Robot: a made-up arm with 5 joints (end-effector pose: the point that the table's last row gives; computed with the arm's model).
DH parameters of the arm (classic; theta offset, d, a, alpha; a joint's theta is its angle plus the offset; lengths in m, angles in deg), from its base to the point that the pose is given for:
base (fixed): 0 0 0.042 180
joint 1: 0 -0.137 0.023 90
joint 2: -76.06 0 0.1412 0
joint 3: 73.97 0 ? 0
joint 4: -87.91 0.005 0 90
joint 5: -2.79 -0.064 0 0
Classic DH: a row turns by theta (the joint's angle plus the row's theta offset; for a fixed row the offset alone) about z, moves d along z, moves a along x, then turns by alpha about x.
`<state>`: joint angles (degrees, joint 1 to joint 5).
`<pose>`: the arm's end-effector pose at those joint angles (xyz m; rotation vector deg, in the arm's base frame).
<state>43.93 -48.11 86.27 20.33 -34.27</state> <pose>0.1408 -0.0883 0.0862 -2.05 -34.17 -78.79</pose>
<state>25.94 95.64 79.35 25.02 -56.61</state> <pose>-0.0410 0.0459 0.0878 -33.84 112.58 -55.78</pose>
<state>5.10 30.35 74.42 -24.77 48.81</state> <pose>0.1326 -0.0031 -0.0124 -4.41 -9.22 40.81</pose>
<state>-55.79 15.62 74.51 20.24 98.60</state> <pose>0.0811 0.0664 0.0078 9.48 26.03 149.51</pose>
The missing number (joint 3, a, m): 0.1921
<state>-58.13 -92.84 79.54 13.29 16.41</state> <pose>0.1083 0.1161 0.2152 35.97 -87.91 55.66</pose>
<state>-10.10 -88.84 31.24 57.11 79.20</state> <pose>0.0880 0.0133 0.3402 -53.52 -81.92 66.48</pose>
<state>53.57 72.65 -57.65 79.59 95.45</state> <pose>0.2515 -0.2755 0.0387 4.48 1.36 39.07</pose>
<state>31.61 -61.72 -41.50 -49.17 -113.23</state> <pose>-0.1163 0.1033 0.4468 -94.89 104.63 -82.14</pose>
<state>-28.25 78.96 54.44 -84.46 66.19</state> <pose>0.1094 0.0419 -0.0627 -13.77 -43.47 87.34</pose>
